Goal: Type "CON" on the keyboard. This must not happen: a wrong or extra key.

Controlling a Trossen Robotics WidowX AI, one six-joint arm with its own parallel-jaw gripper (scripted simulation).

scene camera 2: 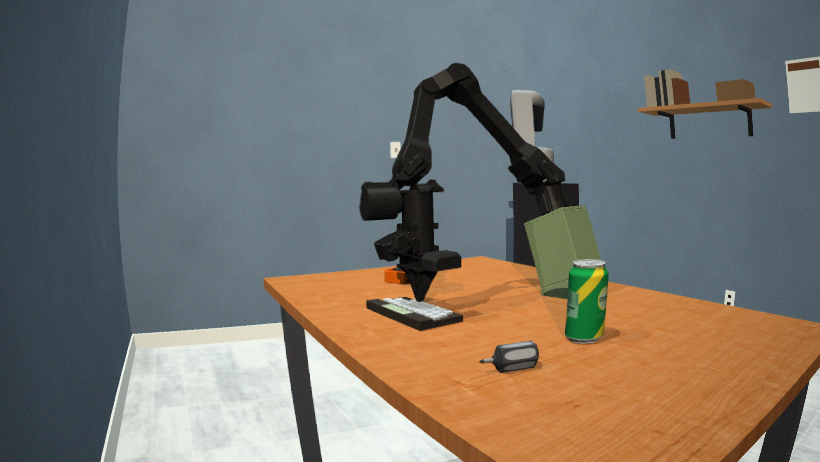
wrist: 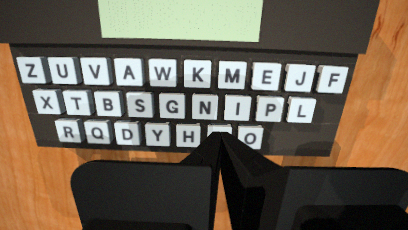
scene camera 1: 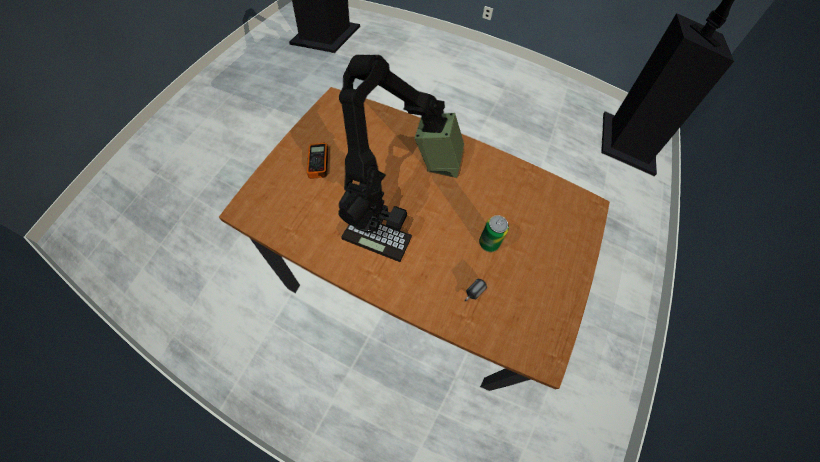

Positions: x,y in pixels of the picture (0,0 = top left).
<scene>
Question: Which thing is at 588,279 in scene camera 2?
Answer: A soda can.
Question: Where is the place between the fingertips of the gripper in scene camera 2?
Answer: At 419,301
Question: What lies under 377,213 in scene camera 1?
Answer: The gripper.
</scene>
